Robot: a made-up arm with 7 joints.
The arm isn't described. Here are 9 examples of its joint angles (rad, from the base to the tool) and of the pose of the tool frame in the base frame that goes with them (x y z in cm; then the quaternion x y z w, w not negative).
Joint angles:
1: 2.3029 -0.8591 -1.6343 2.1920 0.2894 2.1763 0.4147
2: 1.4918 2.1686 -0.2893 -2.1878 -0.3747 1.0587 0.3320
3: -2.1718 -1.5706 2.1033 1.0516 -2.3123 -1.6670 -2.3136
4: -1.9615 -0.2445 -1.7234 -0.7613 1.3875 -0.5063 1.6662
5: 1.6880 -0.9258 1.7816 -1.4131 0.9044 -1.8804 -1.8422
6: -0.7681 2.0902 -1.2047 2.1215 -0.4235 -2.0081 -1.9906
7: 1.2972 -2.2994 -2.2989 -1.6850 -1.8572 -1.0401 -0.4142
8: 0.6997 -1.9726 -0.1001 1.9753 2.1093 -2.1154 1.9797
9: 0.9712 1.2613 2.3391 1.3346 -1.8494 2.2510 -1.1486
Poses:
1: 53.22 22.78 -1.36 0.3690 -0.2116 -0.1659 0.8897
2: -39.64 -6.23 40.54 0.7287 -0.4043 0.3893 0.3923
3: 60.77 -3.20 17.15 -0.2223 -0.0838 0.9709 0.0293
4: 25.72 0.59 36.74 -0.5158 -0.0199 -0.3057 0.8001
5: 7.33 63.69 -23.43 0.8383 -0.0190 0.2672 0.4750
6: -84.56 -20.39 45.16 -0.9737 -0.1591 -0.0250 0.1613
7: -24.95 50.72 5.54 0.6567 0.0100 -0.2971 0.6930
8: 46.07 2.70 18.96 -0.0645 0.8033 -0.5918 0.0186
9: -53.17 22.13 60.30 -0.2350 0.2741 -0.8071 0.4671
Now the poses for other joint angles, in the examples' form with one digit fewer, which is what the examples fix.
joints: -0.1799 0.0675 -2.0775 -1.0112 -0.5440 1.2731 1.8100
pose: 62.0 -0.9 77.5 0.082 0.114 0.895 0.424
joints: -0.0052 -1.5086 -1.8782 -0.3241 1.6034 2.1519 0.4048
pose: 26.1 36.1 29.6 -0.564 0.567 -0.283 0.529
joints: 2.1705 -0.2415 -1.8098 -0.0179 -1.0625 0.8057 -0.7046
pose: 33.4 49.1 2.5 0.067 -0.521 0.736 0.427
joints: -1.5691 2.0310 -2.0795 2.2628 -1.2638 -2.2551 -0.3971
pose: -64.3 -60.2 -18.9 0.862 0.312 0.378 0.128
